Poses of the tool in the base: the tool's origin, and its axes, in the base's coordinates. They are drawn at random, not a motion.
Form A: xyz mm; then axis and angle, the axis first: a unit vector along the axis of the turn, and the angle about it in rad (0 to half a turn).
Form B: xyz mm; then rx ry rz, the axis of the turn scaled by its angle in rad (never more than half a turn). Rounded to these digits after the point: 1 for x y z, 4 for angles.
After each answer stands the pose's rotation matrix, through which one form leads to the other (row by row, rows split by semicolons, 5 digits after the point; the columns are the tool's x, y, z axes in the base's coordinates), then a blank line. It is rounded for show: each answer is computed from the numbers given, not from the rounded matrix.
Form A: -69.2, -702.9, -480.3, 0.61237, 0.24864, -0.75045, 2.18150
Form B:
-69.2, -702.9, -480.3, 1.3359, 0.5424, -1.6371
0.01660 0.85438 -0.51939; -0.37523 -0.47617 -0.79528; -0.92678 0.20809 0.31269

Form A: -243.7, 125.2, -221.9, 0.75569, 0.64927, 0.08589, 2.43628
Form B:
-243.7, 125.2, -221.9, 1.8411, 1.5818, 0.2093
0.24448 0.80855 0.53523; 0.91991 -0.01888 -0.39167; -0.30658 0.58812 -0.74841

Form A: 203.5, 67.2, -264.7, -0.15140, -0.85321, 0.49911, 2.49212
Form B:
203.5, 67.2, -264.7, -0.3773, -2.1263, 1.2438
-0.75523 -0.06979 -0.65174; 0.53390 0.51132 -0.67343; 0.38025 -0.85655 -0.34890

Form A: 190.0, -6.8, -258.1, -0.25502, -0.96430, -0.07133, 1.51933
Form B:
190.0, -6.8, -258.1, -0.3875, -1.4651, -0.1084
0.11313 0.30450 -0.94577; 0.16203 0.93348 0.31993; 0.98028 -0.18944 0.05627

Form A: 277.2, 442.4, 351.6, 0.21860, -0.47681, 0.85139, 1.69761
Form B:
277.2, 442.4, 351.6, 0.3711, -0.8094, 1.4453
-0.07264 -0.96197 -0.26333; 0.72714 0.12963 -0.67414; 0.68263 -0.24045 0.69007

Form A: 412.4, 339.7, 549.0, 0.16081, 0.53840, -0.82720, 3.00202
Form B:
412.4, 339.7, 549.0, 0.4828, 1.6163, -2.4833
-0.93881 0.28740 -0.18985; 0.05724 -0.41334 -0.90878; -0.33965 -0.86403 0.37160

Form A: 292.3, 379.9, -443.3, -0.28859, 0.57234, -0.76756, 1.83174
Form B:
292.3, 379.9, -443.3, -0.5286, 1.0484, -1.4060
-0.15322 0.53379 0.83162; -0.94936 0.15409 -0.27382; -0.27431 -0.83146 0.48315

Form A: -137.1, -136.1, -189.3, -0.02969, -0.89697, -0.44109, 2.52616
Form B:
-137.1, -136.1, -189.3, -0.0750, -2.2659, -1.1143
-0.81492 0.30302 -0.49404; -0.20627 0.64497 0.73584; 0.54162 0.70156 -0.46310

